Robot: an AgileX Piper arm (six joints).
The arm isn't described. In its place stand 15 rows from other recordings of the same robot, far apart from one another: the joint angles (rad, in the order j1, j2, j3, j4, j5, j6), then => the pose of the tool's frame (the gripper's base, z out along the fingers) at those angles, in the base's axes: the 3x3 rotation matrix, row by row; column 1 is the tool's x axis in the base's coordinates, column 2 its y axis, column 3 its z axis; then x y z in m.
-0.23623 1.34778 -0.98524 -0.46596 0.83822 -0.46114 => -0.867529, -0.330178, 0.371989; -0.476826, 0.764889, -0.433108; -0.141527, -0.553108, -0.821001; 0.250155, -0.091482, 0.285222
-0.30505 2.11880 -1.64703 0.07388 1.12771 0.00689 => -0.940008, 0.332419, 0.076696; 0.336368, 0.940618, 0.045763; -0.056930, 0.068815, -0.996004; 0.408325, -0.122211, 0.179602
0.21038 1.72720 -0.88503 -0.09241 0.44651 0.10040 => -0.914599, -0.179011, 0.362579; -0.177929, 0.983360, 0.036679; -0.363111, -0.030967, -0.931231; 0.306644, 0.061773, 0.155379
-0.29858 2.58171 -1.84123 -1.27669 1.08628 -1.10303 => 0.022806, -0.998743, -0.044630; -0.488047, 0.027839, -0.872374; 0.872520, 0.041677, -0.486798; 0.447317, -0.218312, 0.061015
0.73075 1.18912 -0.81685 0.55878 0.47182 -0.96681 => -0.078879, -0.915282, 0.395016; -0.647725, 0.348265, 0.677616; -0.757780, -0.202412, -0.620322; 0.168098, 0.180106, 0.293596
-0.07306 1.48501 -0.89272 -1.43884 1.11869 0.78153 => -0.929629, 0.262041, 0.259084; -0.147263, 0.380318, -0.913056; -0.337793, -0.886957, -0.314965; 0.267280, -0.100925, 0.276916
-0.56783 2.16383 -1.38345 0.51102 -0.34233 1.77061 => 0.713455, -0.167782, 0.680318; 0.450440, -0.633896, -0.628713; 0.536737, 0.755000, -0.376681; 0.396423, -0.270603, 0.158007
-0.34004 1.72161 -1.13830 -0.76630 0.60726 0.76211 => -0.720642, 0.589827, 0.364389; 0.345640, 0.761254, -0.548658; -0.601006, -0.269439, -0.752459; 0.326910, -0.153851, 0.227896
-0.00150 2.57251 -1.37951 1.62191 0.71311 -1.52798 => -0.902788, -0.219240, 0.370010; 0.084730, 0.752794, 0.652780; -0.421657, 0.620673, -0.661037; 0.424465, 0.058817, -0.031777
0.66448 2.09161 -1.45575 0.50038 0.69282 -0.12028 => -0.885806, -0.453636, 0.097785; -0.362062, 0.807406, 0.465839; -0.290273, 0.377238, -0.879450; 0.323343, 0.288698, 0.156695
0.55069 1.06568 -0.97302 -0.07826 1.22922 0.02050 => -0.801304, -0.505718, 0.319626; -0.498789, 0.859737, 0.109825; -0.330335, -0.071423, -0.941158; 0.155209, 0.087441, 0.323792
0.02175 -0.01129 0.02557 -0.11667 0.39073 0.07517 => -0.310635, 0.010236, 0.950474; -0.039505, 0.998939, -0.023669; -0.949708, -0.044901, -0.309901; 0.052163, -0.002901, 0.170420
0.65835 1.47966 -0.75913 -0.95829 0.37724 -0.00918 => -0.012943, -0.734929, 0.678021; -0.978304, 0.149525, 0.143399; -0.206769, -0.661455, -0.720919; 0.241958, 0.152473, 0.211460
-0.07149 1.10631 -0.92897 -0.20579 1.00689 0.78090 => -0.598949, 0.666197, 0.444344; 0.655948, 0.726444, -0.204966; -0.459339, 0.168703, -0.872094; 0.199758, -0.030061, 0.312744
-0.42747 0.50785 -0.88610 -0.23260 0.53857 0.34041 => 0.017230, 0.521741, 0.852930; 0.144191, 0.842843, -0.518483; -0.989400, 0.131918, -0.060708; 0.065082, -0.041472, 0.420739
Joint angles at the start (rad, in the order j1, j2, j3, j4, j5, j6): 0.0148 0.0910 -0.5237 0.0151 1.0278 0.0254
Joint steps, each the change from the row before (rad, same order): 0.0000 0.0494 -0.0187 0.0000 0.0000 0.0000; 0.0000 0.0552 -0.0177 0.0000 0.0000 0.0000; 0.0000 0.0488 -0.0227 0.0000 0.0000 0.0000; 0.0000 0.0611 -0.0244 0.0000 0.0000 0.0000; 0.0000 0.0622 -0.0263 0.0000 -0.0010 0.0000; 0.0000 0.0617 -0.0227 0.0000 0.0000 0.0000; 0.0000 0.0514 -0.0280 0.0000 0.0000 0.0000; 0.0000 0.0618 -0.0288 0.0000 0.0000 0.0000; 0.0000 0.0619 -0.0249 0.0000 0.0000 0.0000; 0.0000 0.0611 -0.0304 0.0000 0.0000 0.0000; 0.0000 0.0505 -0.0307 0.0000 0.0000 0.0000; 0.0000 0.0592 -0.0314 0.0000 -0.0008 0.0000; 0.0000 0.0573 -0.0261 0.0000 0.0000 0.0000; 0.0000 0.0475 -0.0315 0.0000 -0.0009 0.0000; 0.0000 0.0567 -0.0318 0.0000 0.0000 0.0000
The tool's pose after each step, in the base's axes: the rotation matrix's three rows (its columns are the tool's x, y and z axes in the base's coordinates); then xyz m. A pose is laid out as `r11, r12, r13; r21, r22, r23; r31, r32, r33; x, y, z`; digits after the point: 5 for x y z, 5 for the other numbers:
-0.51341, -0.00886, 0.85810; 0.02560, 0.99934, 0.02563; -0.85776, 0.03512, -0.51285; 0.01488, 0.00140, 0.29133
-0.54520, -0.00754, 0.83827; 0.02513, 0.99936, 0.02534; -0.83793, 0.03488, -0.54467; 0.02278, 0.00151, 0.29543
-0.56688, -0.00664, 0.82377; 0.02481, 0.99938, 0.02512; -0.82342, 0.03468, -0.56636; 0.02961, 0.00161, 0.30081
-0.59671, -0.00537, 0.80244; 0.02437, 0.99940, 0.02481; -0.80209, 0.03435, -0.59622; 0.03900, 0.00175, 0.30593
-0.62433, -0.00416, 0.78115; 0.02397, 0.99941, 0.02448; -0.78079, 0.03401, -0.62387; 0.04913, 0.00190, 0.31110
-0.65430, -0.00284, 0.75623; 0.02353, 0.99943, 0.02411; -0.75587, 0.03357, -0.65386; 0.05983, 0.00206, 0.31454
-0.67180, -0.00206, 0.74073; 0.02327, 0.99944, 0.02388; -0.74037, 0.03328, -0.67138; 0.06882, 0.00219, 0.31966
-0.69586, -0.00097, 0.71818; 0.02291, 0.99946, 0.02355; -0.71781, 0.03284, -0.69546; 0.08033, 0.00236, 0.32375
-0.72194, 0.00023, 0.69196; 0.02252, 0.99948, 0.02316; -0.69159, 0.03231, -0.72156; 0.09242, 0.00254, 0.32593
-0.74282, 0.00122, 0.66949; 0.02222, 0.99949, 0.02283; -0.66912, 0.03183, -0.74247; 0.10474, 0.00273, 0.32912
-0.75592, 0.00185, 0.65466; 0.02202, 0.99950, 0.02261; -0.65429, 0.03151, -0.75559; 0.11529, 0.00288, 0.33287
-0.77331, 0.00270, 0.63402; 0.02177, 0.99951, 0.02230; -0.63366, 0.03105, -0.77299; 0.12812, 0.00307, 0.33522
-0.79270, 0.00366, 0.60960; 0.02149, 0.99953, 0.02194; -0.60924, 0.03049, -0.79240; 0.14075, 0.00326, 0.33542
-0.80181, 0.00413, 0.59757; 0.02136, 0.99954, 0.02175; -0.59720, 0.03021, -0.80152; 0.15175, 0.00342, 0.33804
-0.81642, 0.00488, 0.57743; 0.02115, 0.99955, 0.02145; -0.57707, 0.02973, -0.81616; 0.16495, 0.00362, 0.33865

